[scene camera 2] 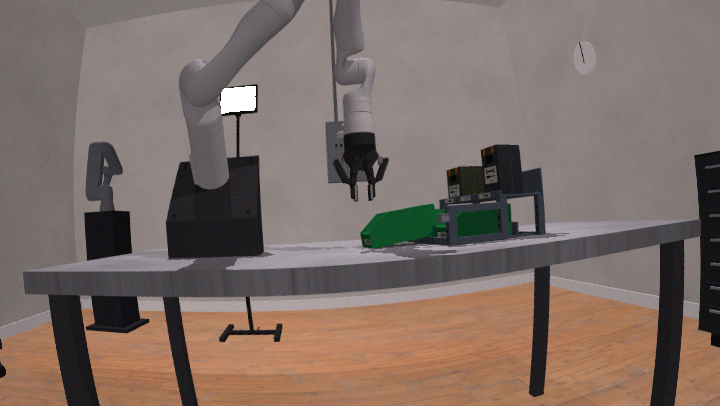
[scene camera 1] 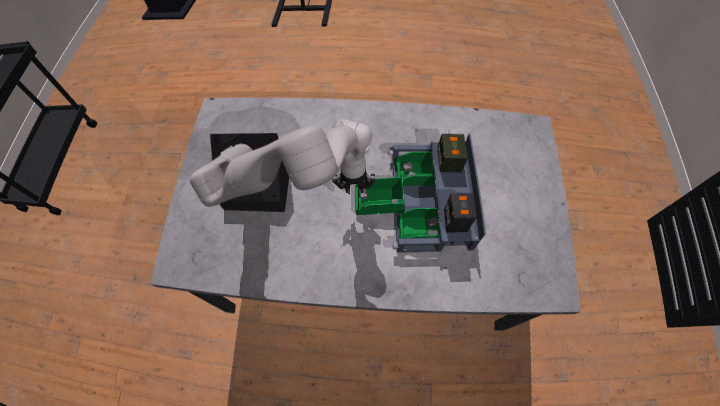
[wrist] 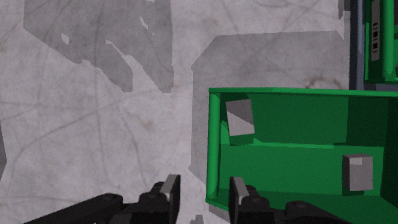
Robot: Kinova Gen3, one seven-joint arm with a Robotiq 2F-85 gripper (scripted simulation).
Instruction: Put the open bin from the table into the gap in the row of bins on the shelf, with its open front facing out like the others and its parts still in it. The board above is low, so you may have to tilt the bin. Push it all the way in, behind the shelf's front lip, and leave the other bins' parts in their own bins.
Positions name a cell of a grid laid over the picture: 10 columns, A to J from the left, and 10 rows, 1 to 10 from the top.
green bin: scene camera 2 F6; scene camera 1 F5; wrist H7
